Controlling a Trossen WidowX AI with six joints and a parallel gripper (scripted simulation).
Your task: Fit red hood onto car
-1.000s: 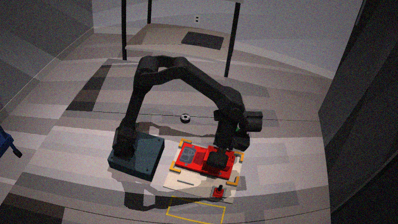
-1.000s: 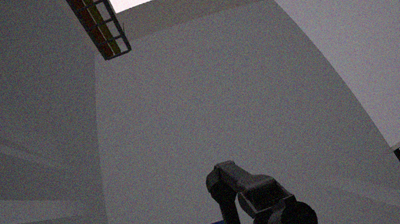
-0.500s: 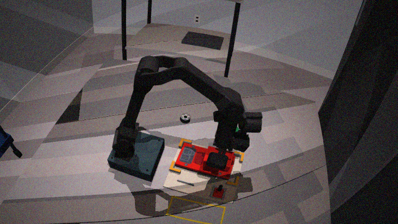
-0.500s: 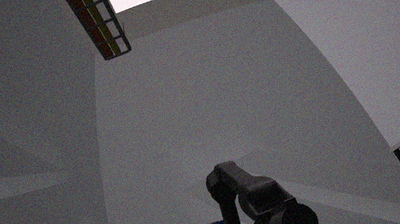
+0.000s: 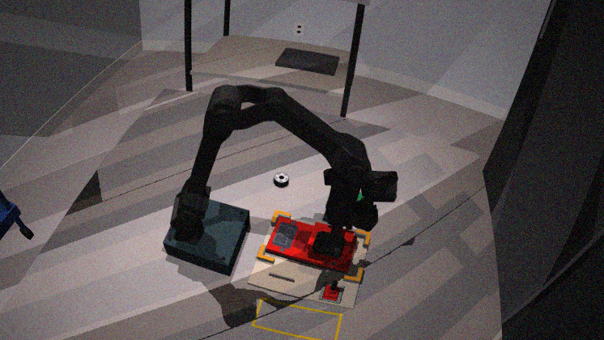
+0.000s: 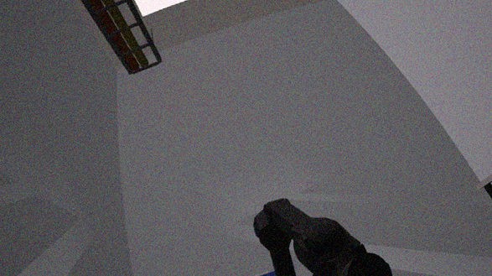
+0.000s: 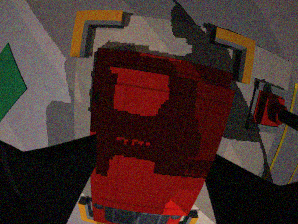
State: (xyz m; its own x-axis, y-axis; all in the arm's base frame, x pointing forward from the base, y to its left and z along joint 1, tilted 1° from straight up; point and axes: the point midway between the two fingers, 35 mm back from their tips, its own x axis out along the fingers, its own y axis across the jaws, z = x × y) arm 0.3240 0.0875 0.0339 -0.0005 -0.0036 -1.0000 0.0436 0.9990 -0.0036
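The red hood is 1 cm above my gripper tip. Round my gripper tip: green patch (21 cm to the left, 5 cm below, 2 cm ahead).
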